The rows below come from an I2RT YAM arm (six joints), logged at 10 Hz.
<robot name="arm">
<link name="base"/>
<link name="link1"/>
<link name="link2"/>
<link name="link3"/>
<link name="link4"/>
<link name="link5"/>
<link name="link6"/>
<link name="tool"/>
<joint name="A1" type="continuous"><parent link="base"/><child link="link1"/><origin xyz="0 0 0.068"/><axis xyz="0 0 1"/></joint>
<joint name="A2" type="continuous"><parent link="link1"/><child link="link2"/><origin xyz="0.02 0.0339 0.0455"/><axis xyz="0 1 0"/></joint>
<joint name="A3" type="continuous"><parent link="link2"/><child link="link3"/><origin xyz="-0.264 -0.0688 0"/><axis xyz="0 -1 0"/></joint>
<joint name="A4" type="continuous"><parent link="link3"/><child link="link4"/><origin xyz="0.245 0.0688 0.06"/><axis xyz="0 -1 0"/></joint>
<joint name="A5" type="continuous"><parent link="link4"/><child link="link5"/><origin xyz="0.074 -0.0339 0.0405"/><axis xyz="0 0 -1"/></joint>
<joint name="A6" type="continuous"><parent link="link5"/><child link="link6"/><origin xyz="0.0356 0 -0.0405"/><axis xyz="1 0 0"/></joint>
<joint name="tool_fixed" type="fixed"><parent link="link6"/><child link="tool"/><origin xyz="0 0 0" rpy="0 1.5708 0"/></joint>
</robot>
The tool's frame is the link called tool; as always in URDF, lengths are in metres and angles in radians. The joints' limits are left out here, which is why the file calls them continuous.
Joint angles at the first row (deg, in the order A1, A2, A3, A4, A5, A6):
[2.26 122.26 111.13 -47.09 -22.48 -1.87]
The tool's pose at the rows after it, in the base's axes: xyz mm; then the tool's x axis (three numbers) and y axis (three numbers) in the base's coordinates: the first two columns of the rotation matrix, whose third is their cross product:
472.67, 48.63, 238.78, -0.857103, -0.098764, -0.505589, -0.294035, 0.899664, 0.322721
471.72, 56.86, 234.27, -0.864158, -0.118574, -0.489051, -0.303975, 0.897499, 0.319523
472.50, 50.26, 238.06, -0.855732, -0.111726, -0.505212, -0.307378, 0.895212, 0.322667
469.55, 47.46, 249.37, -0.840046, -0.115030, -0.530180, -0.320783, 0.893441, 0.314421
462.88, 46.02, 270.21, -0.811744, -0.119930, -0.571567, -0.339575, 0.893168, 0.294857
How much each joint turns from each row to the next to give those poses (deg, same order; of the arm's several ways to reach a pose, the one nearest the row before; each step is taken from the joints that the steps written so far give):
[1.93 2.40 0.00 0.13 -0.68 -0.37]
[1.02 0.48 0.00 -0.68 0.42 -0.22]
[-0.85 -0.35 0.09 0.44 -0.75 -0.44]
[-0.33 -1.42 0.00 0.02 -0.24 -0.59]
[-0.11 -2.66 0.00 0.00 0.16 -0.52]

